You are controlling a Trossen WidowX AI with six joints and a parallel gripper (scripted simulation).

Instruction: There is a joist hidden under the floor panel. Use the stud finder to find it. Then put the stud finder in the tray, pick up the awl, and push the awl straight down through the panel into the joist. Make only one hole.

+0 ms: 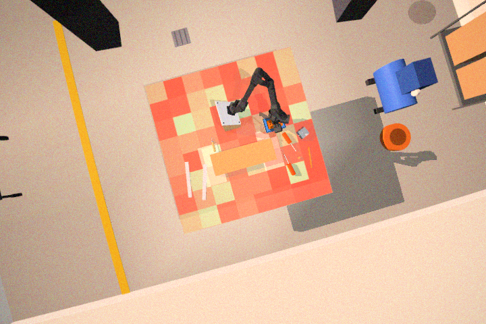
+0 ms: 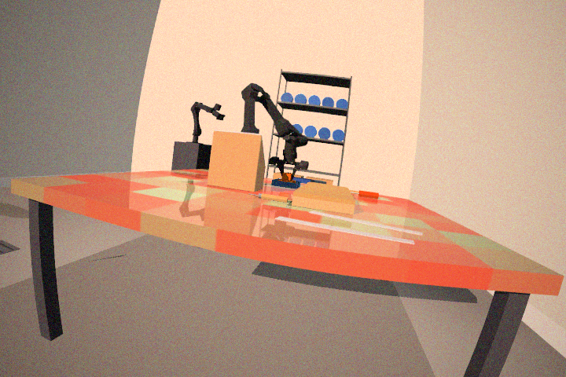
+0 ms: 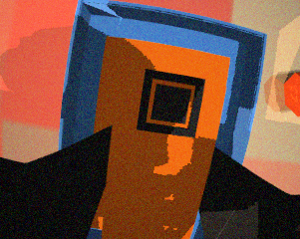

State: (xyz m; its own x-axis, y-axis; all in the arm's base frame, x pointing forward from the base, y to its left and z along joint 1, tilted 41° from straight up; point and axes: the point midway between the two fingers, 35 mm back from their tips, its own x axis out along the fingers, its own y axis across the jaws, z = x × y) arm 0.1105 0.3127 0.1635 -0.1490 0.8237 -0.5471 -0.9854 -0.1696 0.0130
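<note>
My gripper tip is now 2 cm below the orange stud finder and 1 cm to the right of it. The rest, counted from my gripper tip: blue tray 2 cm below, 1 cm to the right; then grey block 21 cm to the left, 12 cm ahead, 1 cm below; then orange stick 33 cm ahead, 25 cm to the left, 3 cm below.
</note>
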